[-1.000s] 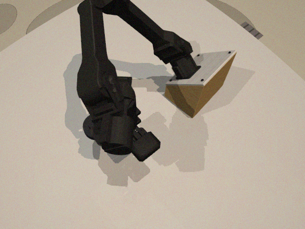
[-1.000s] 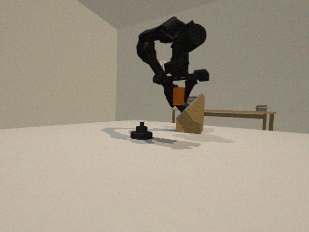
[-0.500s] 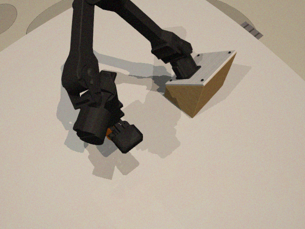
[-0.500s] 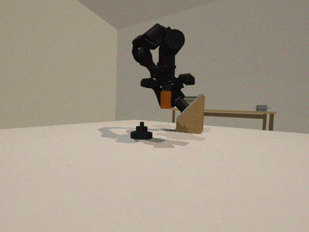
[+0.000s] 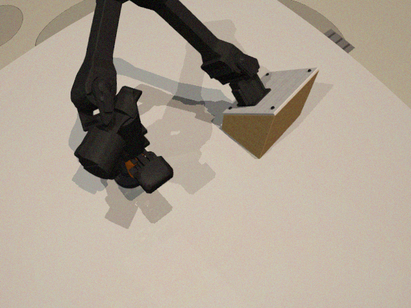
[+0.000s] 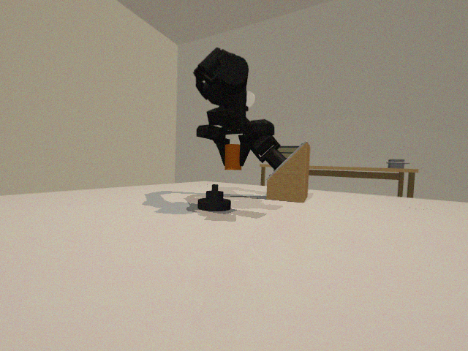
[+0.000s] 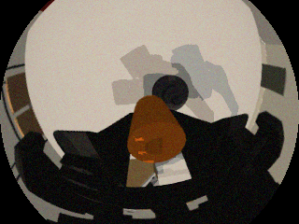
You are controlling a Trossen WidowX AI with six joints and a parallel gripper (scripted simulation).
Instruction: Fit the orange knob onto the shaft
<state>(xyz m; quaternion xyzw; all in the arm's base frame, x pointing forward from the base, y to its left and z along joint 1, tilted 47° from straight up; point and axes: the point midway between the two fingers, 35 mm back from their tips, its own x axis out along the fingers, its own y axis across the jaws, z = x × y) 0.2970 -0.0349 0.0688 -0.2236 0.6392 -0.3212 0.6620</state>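
Now: gripper tip 80 mm above the round dark pedestal, 50 mm to the left of it and 10 mm past it. Also, from my gripper tip: orange knob: 20 mm above.
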